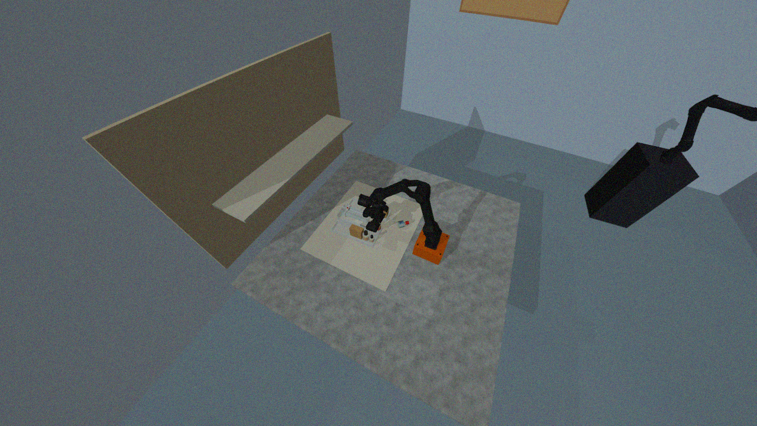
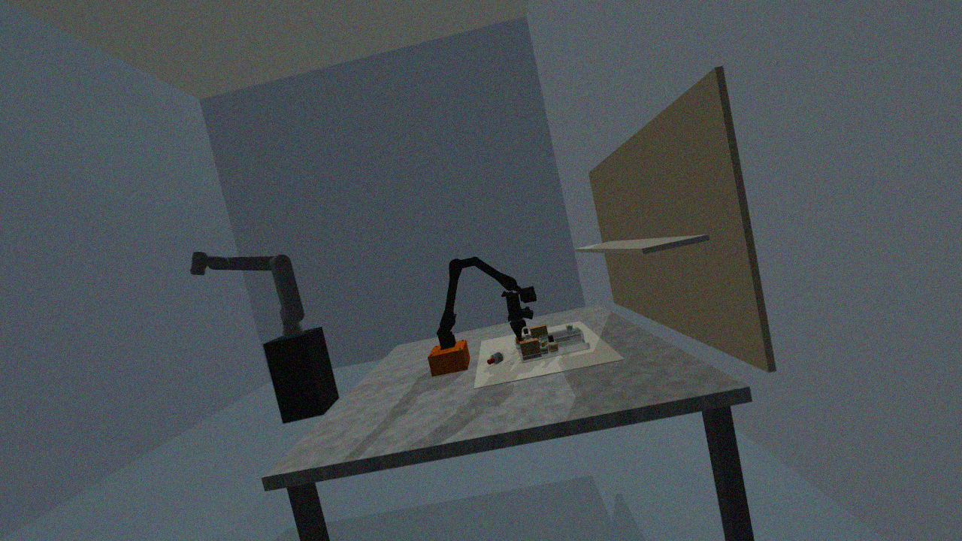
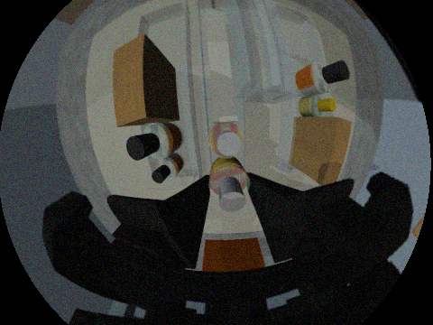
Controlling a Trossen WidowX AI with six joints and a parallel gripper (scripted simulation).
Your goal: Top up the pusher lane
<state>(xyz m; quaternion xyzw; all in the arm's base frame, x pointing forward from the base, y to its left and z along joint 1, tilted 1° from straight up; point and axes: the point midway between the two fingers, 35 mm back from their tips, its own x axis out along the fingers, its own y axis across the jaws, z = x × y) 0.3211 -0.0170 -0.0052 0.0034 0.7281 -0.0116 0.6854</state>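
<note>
Right now the clear lane is 150 mm ahead of my gripper tip, 30 mm to the right of it and 40 mm below it. Also, from my gripper tip: pusher plate: 140 mm ahead, 30 mm to the right.
</note>
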